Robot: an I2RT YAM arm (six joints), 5 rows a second.
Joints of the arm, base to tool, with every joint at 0 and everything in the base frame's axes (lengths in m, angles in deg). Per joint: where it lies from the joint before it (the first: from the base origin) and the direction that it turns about. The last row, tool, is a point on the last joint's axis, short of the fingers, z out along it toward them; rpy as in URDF.
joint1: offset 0 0 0.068 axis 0 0 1
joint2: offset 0.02 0.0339 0.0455 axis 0 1 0
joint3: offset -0.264 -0.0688 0 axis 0 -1 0
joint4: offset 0.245 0.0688 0.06 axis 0 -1 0
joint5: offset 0.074 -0.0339 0.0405 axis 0 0 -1
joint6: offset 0.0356 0 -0.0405 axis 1 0 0
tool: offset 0 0 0 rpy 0 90 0
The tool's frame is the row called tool.
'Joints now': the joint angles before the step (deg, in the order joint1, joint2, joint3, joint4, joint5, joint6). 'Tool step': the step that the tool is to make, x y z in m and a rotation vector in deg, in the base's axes. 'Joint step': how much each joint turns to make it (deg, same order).
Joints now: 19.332 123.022 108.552 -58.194 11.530 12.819
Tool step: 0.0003 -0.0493 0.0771 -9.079 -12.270 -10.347
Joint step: -5.118 -5.607 7.065 -3.621 13.287 0.347
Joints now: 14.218 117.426 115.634 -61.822 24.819 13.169
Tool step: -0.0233 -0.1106 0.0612 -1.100 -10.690 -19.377
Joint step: -14.299 -8.401 0.246 0.162 4.675 3.558
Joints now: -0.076 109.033 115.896 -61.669 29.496 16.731
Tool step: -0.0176 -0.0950 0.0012 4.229 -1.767 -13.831
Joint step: -14.078 -0.394 -0.032 -0.362 -3.738 2.644
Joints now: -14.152 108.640 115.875 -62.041 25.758 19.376
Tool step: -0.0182 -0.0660 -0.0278 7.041 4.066 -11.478
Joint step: -9.991 3.277 -0.122 -4.535 -3.761 4.413
